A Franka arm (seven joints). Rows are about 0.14 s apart.
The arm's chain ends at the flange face. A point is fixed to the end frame.
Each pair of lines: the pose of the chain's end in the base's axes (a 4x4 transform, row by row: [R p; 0 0 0 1], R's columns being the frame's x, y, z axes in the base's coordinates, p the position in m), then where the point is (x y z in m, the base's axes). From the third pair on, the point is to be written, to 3 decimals.
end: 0.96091, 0.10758, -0.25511, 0.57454; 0.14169, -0.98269, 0.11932, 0.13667; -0.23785, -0.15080, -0.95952, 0.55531; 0, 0, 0, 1
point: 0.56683 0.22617 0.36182
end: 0.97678, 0.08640, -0.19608, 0.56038; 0.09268, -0.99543, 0.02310, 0.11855; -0.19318, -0.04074, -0.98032, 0.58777; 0, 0, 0, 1
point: 0.56646 0.18721 0.38589
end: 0.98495, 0.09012, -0.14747, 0.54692; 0.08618, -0.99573, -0.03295, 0.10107; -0.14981, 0.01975, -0.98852, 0.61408; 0, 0, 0, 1
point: 0.563 0.158 0.409
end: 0.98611, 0.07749, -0.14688, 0.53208; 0.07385, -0.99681, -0.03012, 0.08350; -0.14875, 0.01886, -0.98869, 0.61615; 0, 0, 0, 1
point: 0.549 0.141 0.411
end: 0.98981, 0.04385, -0.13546, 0.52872; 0.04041, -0.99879, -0.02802, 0.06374; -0.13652, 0.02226, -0.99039, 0.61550; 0, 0, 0, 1
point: 0.550 0.120 0.411
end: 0.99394, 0.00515, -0.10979, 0.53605; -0.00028, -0.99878, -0.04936, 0.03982; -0.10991, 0.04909, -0.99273, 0.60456; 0, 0, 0, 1
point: 0.565 0.090 0.399
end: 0.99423, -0.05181, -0.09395, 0.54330; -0.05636, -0.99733, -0.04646, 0.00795; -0.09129, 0.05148, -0.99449, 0.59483; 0, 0, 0, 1
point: 0.579 0.055 0.390
